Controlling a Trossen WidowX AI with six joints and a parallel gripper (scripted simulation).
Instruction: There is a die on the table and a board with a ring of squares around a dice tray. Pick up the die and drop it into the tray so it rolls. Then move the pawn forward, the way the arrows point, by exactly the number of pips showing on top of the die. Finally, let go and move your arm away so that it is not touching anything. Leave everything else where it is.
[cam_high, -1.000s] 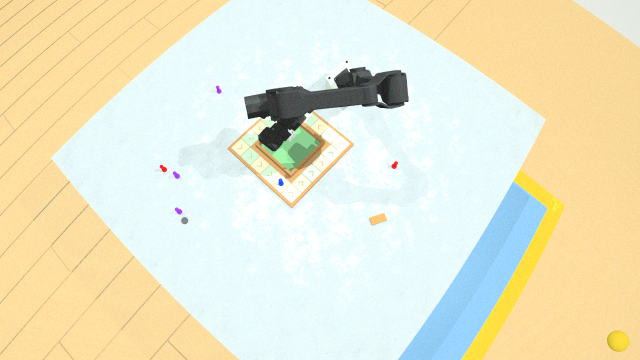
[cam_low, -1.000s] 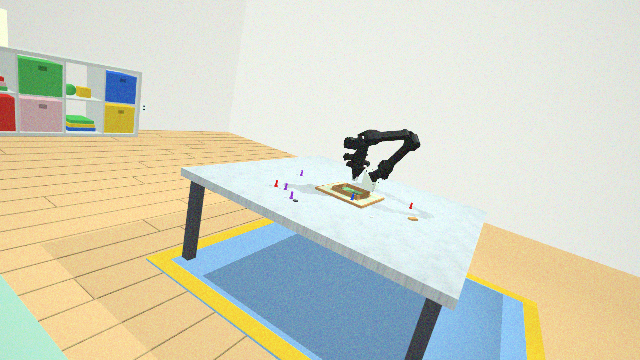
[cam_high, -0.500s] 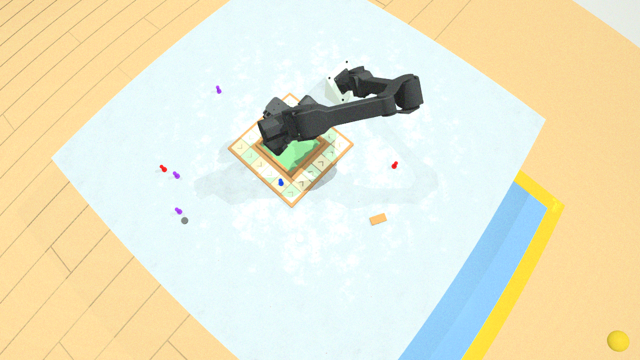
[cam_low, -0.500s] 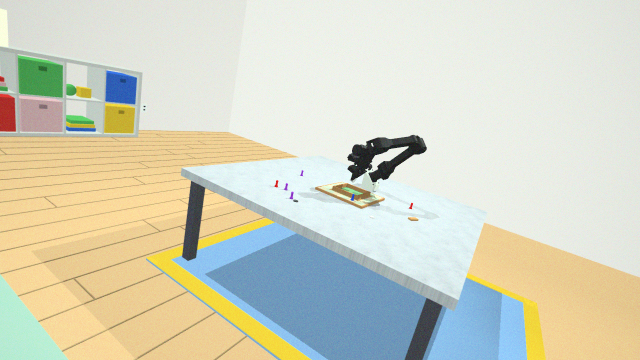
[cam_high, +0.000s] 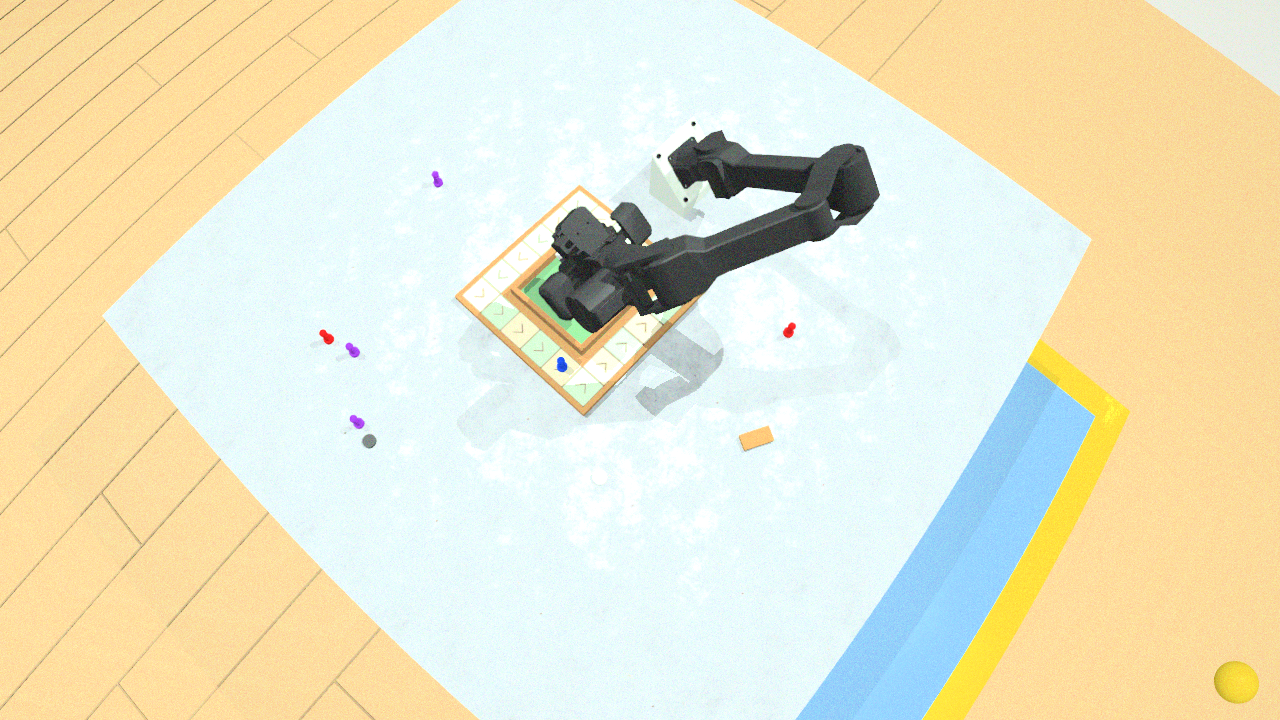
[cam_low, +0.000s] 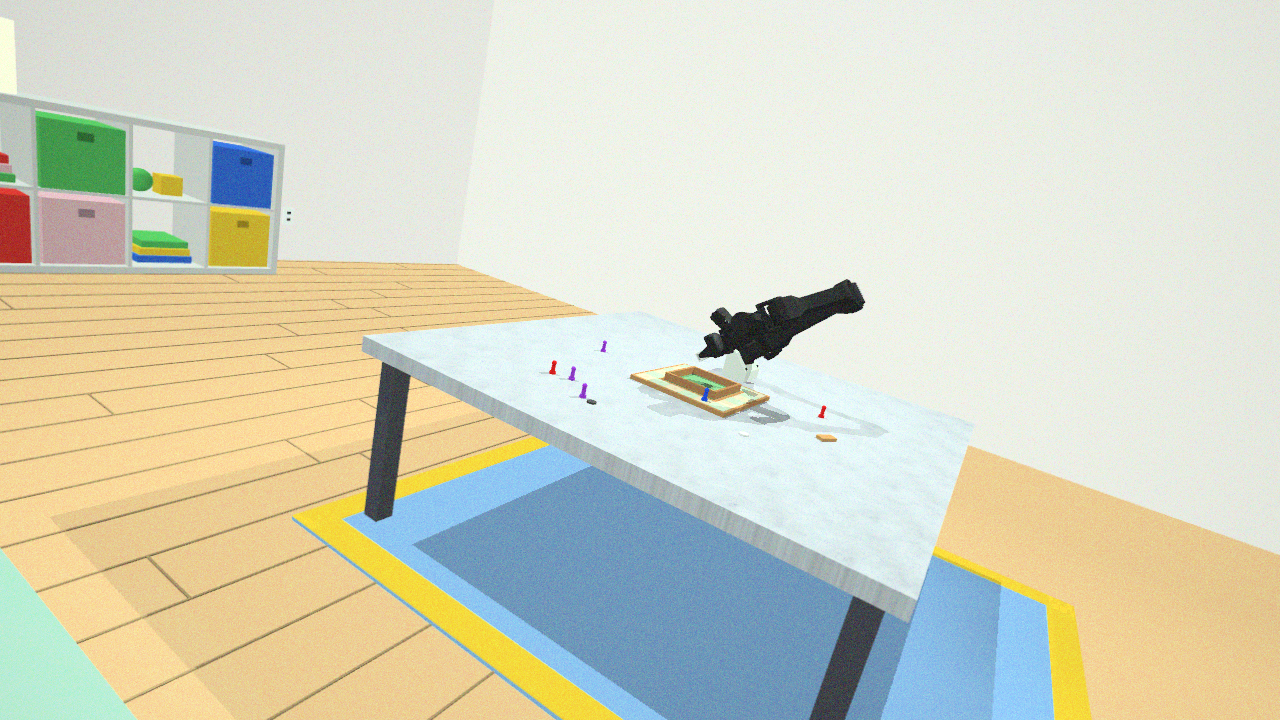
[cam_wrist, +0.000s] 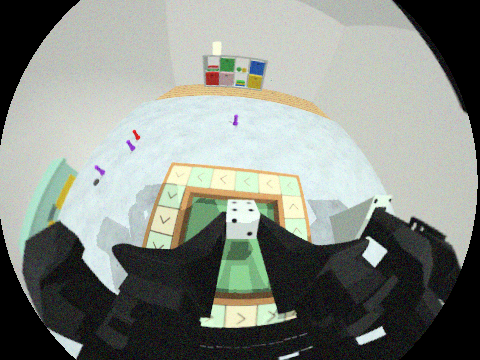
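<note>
Right now the blue pawn is 120 mm ahead of my gripper tip, 90 mm to the left of it and 60 mm below it. The rest, counted from my gripper tip: green dice tray 80 mm below, 30 mm to the left, 10 mm ahead; then orange tile 380 mm to the left, 80 mm below; then white die right at my gripper tip.
</note>
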